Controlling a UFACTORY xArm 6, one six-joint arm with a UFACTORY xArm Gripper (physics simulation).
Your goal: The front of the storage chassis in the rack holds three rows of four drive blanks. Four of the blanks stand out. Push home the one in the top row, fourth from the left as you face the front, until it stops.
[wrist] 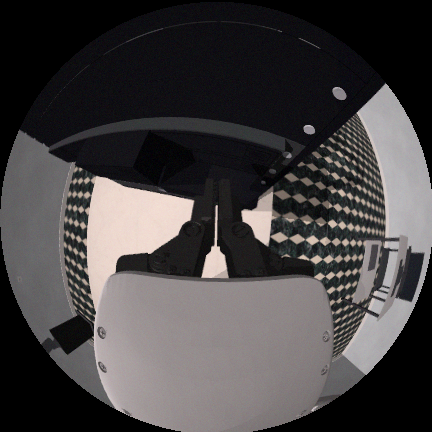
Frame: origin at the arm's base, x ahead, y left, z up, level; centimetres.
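Seen in the pictures: gripper, fingertip midpoint: (216,193).
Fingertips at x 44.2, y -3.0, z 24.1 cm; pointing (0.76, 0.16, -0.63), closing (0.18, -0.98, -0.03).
Observation:
Pixels of each thing's top centre, then the offset from my fingertips to it. "*": a spot on its surface instead.
- dark block, surface spot: (162,156) * dx +3.7, dy +6.8, dz -2.7 cm
- rack's dark side strip, surface spot: (325,120) * dx +5.4, dy -6.1, dz +5.9 cm
The storage chassis (200,124) crosses the upper part of the wrist view as a dark body with a grey front edge; its front is in deep shadow. A dark block (162,156), which looks like a drive blank standing out, shows left of the fingertips. My gripper (216,193) is shut and empty, its tips over the dark front toward the chassis's right end. Whether the tips touch a blank cannot be told. The row lines and the top-row fourth blank cannot be made out in the shadow and behind the fingers.
The rack's dark side strip (325,120) with pale round fasteners runs down at the right, close to the fingertips. A pale surface lies below the chassis, beside a patterned floor (310,250). A light frame-like stand (370,260) is at far right, a black box (71,334) at lower left.

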